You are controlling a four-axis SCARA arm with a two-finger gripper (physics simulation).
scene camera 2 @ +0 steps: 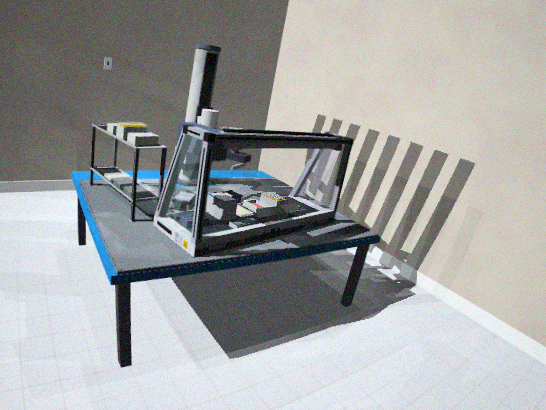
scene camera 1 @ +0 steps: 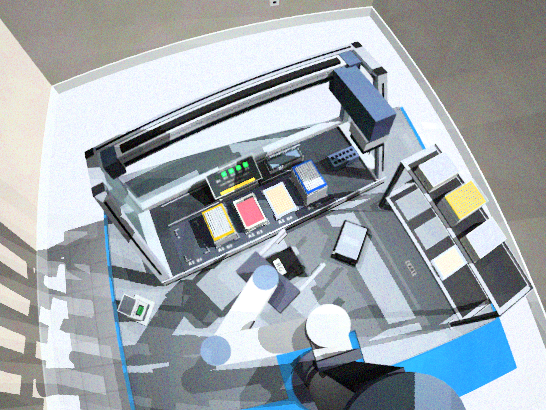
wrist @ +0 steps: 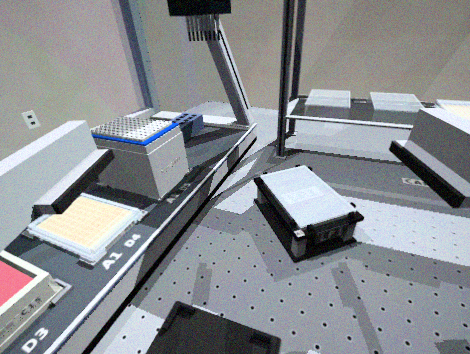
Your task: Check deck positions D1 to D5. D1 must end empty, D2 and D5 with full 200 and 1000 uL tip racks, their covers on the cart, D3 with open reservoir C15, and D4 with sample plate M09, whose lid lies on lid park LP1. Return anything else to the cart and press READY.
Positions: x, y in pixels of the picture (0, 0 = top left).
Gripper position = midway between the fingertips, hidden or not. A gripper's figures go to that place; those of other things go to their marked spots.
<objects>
My gripper (scene camera 1: 304, 247): 1.10 m from the lens. A red-filled plate (scene camera 1: 247, 207): 1.34 m from the lens. A gantry frame (scene camera 1: 368, 107): 1.07 m from the lens. The marked spots on the gantry frame and the red-filled plate are 0.60 m apart.
</objects>
